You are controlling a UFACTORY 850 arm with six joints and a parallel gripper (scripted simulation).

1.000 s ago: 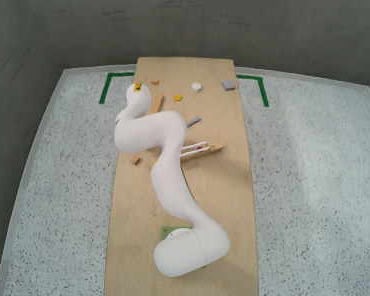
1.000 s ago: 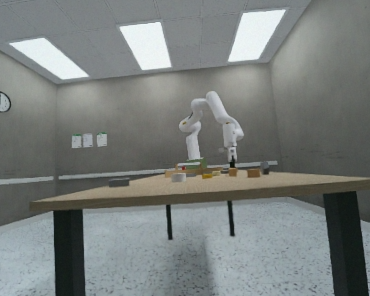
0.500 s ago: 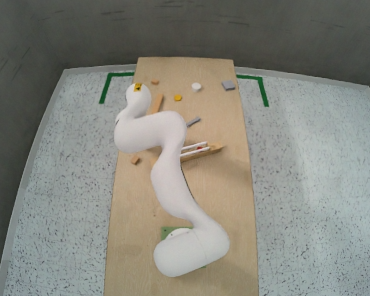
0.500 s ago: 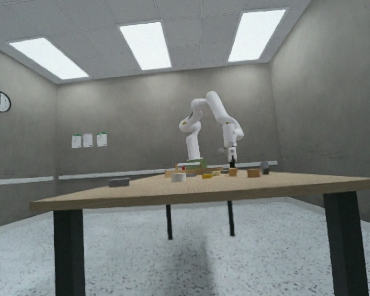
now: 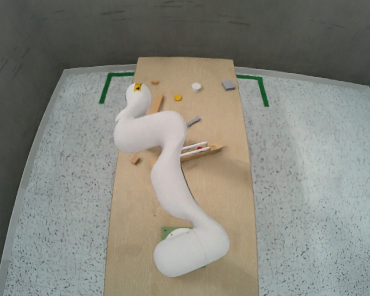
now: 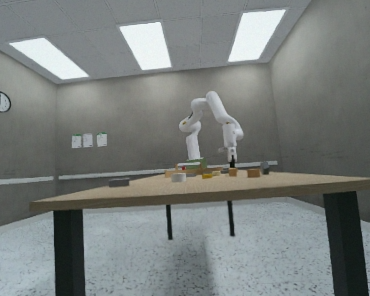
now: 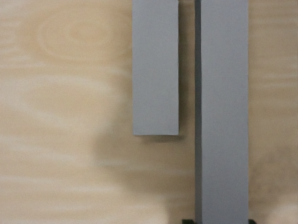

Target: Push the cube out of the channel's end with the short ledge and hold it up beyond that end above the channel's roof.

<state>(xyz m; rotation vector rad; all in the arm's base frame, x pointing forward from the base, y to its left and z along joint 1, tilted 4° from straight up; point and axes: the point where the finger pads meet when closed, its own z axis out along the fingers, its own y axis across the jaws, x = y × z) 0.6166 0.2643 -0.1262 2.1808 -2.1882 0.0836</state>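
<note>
My hand is 50 mm to the left of the long grey bar and 10 mm above it. From my hand the other things lie so: cream ring (210 mm ahead, 130 mm to the right, 10 mm below); then small tan block (130 mm behind, 40 mm to the left, 10 mm below); then grey rod (30 mm ahead, 130 mm to the right, 10 mm below).
</note>
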